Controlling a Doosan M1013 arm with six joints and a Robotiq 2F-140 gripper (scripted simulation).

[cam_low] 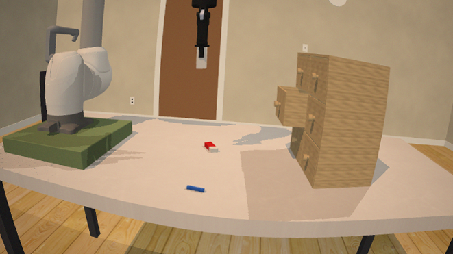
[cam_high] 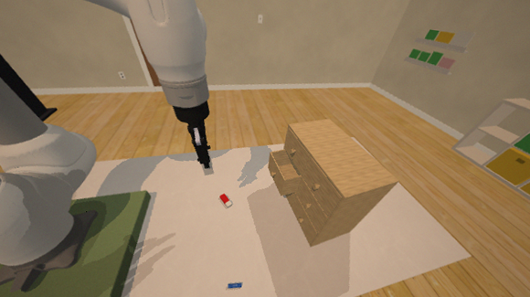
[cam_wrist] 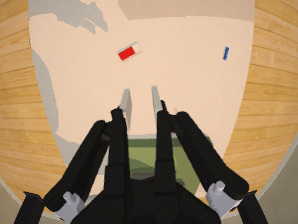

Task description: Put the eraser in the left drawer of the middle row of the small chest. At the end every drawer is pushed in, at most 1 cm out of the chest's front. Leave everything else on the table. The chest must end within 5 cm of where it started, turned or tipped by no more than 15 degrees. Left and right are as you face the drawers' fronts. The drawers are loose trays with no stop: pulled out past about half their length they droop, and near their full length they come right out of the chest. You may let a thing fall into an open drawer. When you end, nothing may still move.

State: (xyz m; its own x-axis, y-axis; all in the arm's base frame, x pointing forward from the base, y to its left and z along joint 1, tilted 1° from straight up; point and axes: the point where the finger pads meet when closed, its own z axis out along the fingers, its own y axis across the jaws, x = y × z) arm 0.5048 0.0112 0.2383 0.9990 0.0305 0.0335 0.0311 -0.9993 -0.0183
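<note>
My gripper is now 28 cm above the white eraser, 4 cm short of it and 3 cm to the right of it. Round my hand: small blue stick 28 cm below, 27 cm to the right, 3 cm ahead.
</note>
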